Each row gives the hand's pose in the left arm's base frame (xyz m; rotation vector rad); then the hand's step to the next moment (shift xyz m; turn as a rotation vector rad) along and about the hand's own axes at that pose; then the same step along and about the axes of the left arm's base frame.
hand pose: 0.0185 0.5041 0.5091 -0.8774 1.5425 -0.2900
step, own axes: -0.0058 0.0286 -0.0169 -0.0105 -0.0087 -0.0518
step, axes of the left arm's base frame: -0.0263 0.0181 -0.0109 -0.0459 -0.0147 0.0234
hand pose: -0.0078 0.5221 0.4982 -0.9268 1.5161 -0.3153
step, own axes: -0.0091 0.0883 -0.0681 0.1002 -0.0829 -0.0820
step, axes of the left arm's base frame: -0.0959 0.0410 -0.0404 -0.0368 -0.1493 0.0015
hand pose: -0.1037 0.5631 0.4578 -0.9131 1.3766 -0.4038
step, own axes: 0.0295 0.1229 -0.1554 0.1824 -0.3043 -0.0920
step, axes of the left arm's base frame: -0.1727 0.0046 -0.1013 0.0264 -0.3473 0.1140
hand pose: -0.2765 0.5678 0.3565 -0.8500 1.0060 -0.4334
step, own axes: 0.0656 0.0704 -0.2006 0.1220 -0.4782 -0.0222
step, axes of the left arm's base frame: -0.1463 -0.0846 -0.1448 0.0673 -0.3843 0.3030
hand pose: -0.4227 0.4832 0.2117 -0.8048 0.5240 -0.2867
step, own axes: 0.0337 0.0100 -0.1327 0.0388 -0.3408 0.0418
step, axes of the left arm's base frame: -0.0439 -0.0886 -0.0952 0.0392 -0.2180 0.2652
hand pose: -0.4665 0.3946 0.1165 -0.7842 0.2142 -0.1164
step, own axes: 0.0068 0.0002 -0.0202 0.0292 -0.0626 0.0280
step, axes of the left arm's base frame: 0.0019 -0.0150 -0.0150 0.0334 -0.0301 0.0594
